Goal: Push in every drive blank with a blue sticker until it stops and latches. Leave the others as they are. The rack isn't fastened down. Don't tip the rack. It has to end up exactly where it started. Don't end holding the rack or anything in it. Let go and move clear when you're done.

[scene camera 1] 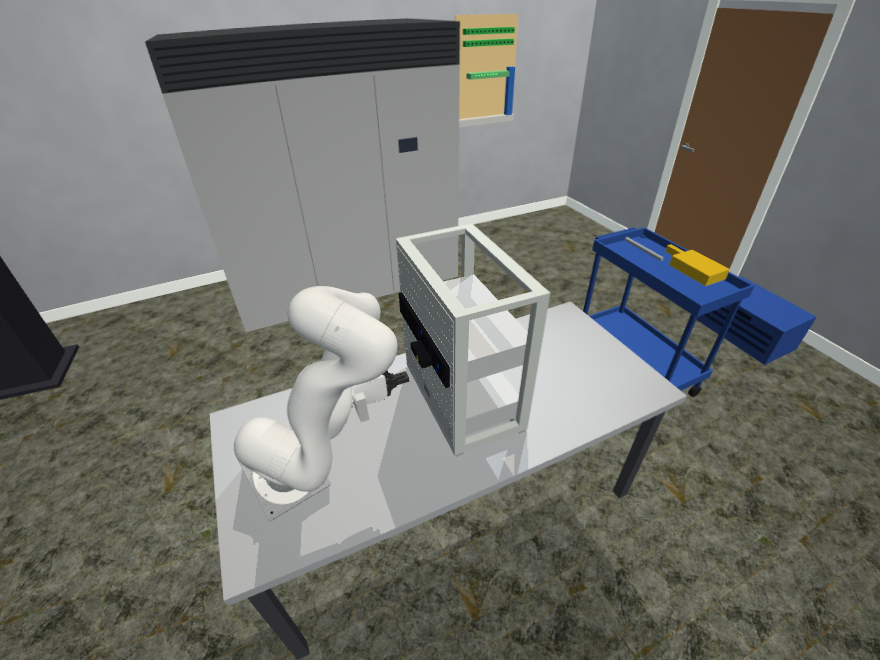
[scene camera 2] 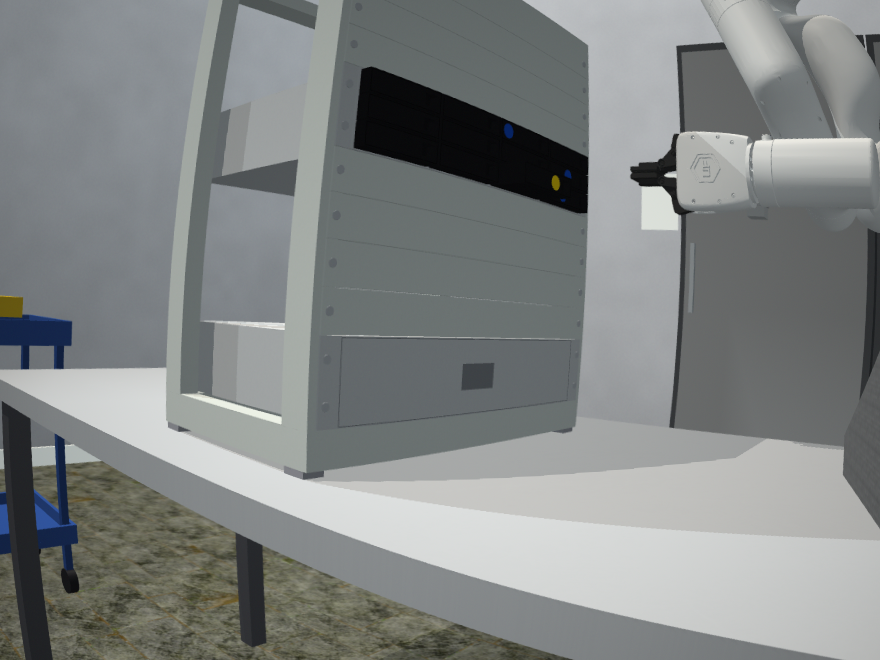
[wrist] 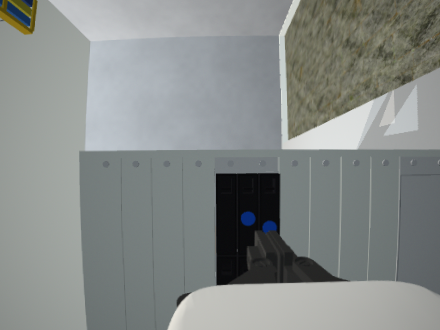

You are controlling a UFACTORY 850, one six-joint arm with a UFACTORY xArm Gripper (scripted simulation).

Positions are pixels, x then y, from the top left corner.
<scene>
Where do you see a drive blank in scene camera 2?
521, 177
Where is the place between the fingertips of my gripper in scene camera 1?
At 407, 376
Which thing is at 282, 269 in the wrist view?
My gripper.
</scene>
